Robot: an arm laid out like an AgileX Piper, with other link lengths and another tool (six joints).
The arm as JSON. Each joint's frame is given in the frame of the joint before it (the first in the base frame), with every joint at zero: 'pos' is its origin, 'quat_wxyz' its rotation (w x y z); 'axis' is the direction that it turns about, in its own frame. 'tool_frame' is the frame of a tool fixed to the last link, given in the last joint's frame.
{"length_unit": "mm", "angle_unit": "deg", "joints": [
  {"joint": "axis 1", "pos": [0.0, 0.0, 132.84], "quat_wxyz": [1.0, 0.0, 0.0, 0.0], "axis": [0.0, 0.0, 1.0]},
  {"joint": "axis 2", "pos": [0.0, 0.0, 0.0], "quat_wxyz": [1.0, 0.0, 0.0, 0.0], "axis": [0.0, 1.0, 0.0]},
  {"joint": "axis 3", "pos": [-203.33, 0.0, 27.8], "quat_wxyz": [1.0, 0.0, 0.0, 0.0], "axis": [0.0, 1.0, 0.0]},
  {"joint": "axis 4", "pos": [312.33, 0.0, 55.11], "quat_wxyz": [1.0, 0.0, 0.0, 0.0], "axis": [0.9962, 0.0, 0.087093]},
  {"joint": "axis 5", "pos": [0.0, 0.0, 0.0], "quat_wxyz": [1.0, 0.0, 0.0, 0.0], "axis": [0.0, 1.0, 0.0]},
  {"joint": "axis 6", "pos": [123.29, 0.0, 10.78], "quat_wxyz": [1.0, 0.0, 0.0, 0.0], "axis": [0.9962, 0.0, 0.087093]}
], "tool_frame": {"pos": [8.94, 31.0, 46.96], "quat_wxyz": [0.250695, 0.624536, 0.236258, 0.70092]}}
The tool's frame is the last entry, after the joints.
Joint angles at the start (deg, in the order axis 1, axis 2, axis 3, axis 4, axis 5, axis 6):
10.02, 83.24, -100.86, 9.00, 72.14, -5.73
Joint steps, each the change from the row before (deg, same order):
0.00, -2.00, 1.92, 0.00, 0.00, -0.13
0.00, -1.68, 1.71, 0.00, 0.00, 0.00
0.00, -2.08, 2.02, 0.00, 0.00, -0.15
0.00, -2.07, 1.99, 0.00, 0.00, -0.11
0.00, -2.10, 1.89, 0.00, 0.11, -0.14
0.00, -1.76, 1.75, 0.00, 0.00, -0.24
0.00, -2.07, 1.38, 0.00, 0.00, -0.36
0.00, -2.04, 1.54, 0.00, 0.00, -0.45
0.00, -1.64, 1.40, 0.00, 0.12, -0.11
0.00, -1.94, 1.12, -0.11, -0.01, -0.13
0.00, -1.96, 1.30, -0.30, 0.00, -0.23
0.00, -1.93, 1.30, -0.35, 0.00, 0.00
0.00, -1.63, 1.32, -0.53, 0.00, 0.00
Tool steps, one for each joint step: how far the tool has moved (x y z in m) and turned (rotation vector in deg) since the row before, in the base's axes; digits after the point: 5 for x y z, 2 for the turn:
-0.00724, -0.00118, 0.00052, -0.07, -0.11, 0.10
-0.00588, -0.00104, -0.00040, -0.01, 0.03, 0.00
-0.00750, -0.00121, -0.00011, -0.08, -0.10, 0.11
-0.00744, -0.00123, -0.00022, -0.05, -0.11, 0.08
-0.00786, -0.00126, 0.00016, -0.07, -0.14, 0.12
-0.00629, -0.00093, -0.00107, -0.15, -0.07, 0.18
-0.00835, -0.00120, 0.00318, -0.10, -0.77, 0.27
-0.00802, -0.00107, 0.00158, -0.19, -0.61, 0.33
-0.00616, -0.00098, -0.00021, -0.06, -0.15, 0.10
-0.00781, -0.00150, 0.00346, -0.04, -0.87, 0.05
-0.00754, -0.00175, 0.00188, -0.30, -0.76, 0.04
-0.00717, -0.00196, 0.00152, -0.20, -0.68, -0.15
-0.00545, -0.00201, -0.00060, -0.41, -0.39, -0.24

